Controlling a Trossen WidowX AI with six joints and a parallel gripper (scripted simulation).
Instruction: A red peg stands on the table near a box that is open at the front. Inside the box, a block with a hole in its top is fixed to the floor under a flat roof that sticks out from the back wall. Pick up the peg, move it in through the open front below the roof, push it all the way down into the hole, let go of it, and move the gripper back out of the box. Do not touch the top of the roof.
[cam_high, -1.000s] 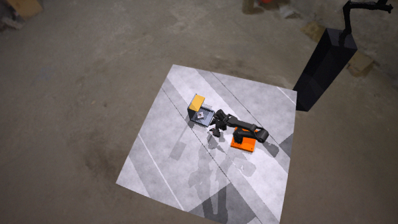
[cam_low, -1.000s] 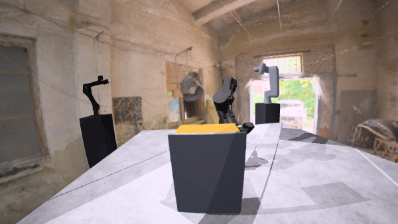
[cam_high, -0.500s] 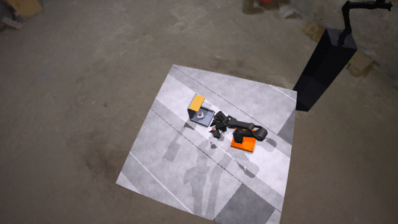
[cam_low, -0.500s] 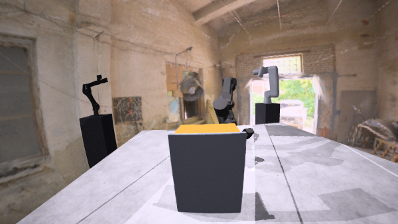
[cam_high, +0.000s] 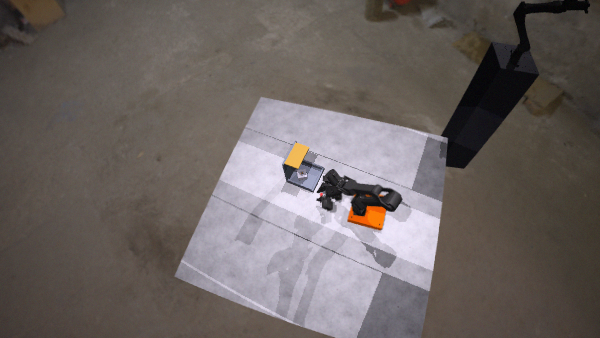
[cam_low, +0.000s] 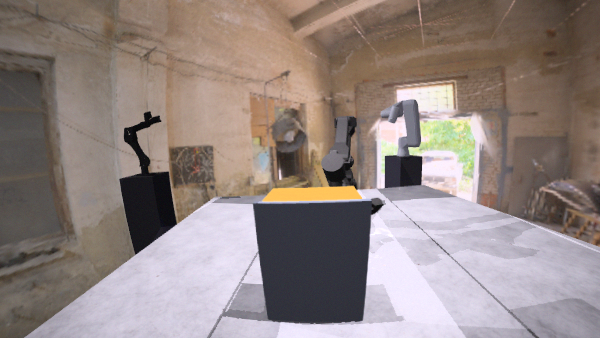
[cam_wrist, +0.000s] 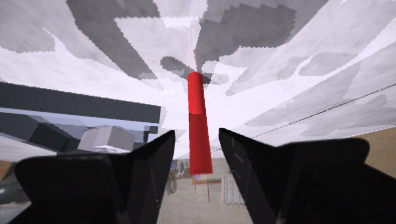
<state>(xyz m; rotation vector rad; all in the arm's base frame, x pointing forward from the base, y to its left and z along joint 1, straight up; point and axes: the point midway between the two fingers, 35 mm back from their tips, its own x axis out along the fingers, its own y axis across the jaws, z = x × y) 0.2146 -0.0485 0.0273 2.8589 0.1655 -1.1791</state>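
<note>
My gripper tip is 17 cm short of the back wall, 16 cm to the left of it and 6 cm below it. From my gripper tip the other things lie so: roof (16 cm above, 15 cm to the right, 12 cm ahead); red peg (3 cm behind, 1 cm below).
</note>
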